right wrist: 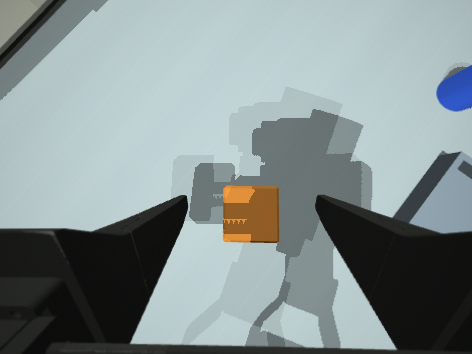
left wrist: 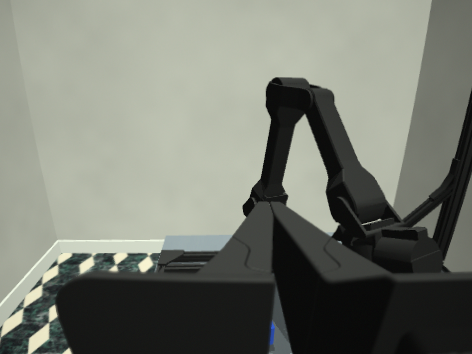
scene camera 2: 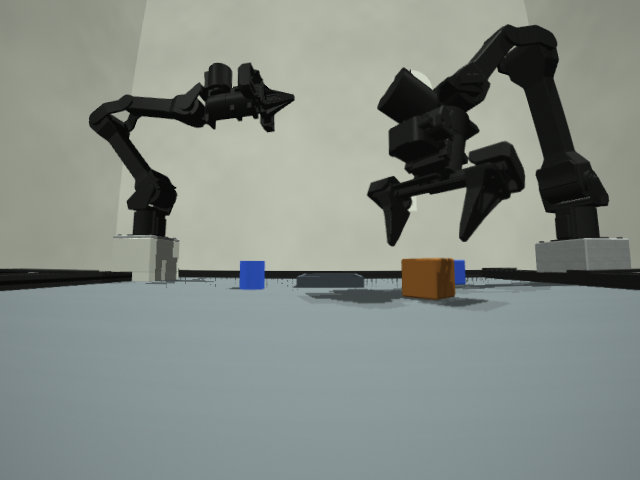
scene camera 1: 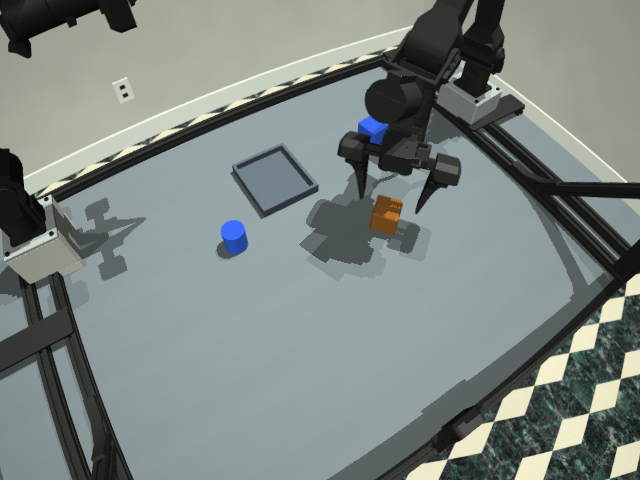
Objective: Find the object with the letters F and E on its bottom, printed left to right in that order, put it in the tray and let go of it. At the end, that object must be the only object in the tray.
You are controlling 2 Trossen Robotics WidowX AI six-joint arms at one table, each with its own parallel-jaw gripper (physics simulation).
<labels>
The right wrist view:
right gripper: 251, 201
orange cube: 250, 213
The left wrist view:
left gripper: 267, 212
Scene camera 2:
left gripper: 294, 97
right gripper: 422, 243
orange cube: 427, 278
blue cylinder: 252, 273
grey tray: 305, 280
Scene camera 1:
right gripper: 388, 205
orange cube: 385, 216
blue cylinder: 233, 233
grey tray: 274, 178
</labels>
